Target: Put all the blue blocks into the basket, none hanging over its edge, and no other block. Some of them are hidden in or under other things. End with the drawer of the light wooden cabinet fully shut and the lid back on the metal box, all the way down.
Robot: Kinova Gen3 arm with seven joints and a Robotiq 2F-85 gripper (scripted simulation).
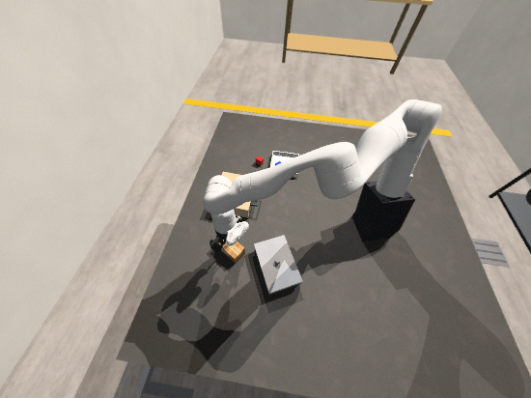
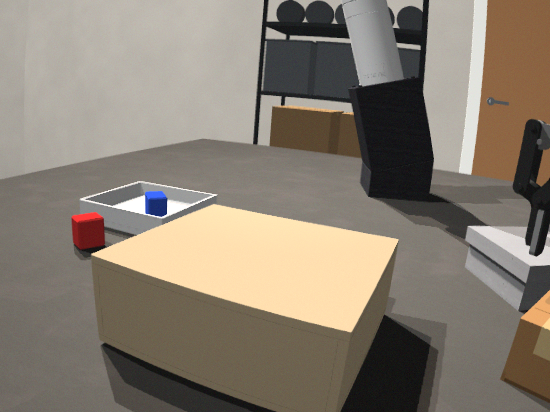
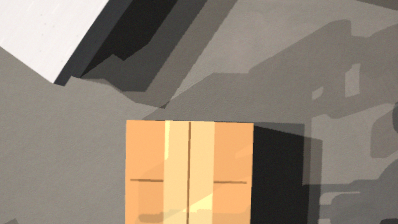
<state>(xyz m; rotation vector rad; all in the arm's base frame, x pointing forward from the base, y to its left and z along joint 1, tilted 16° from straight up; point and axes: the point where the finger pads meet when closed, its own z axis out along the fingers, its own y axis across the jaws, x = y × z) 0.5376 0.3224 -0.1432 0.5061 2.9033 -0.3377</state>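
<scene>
Now: hand 60 mm above the brown box. Round my hand: grey metal box 200 mm behind, 70 mm below; lid 200 mm behind, 50 mm below; drawer 60 mm ahead, 240 mm to the right, 60 mm below.
</scene>
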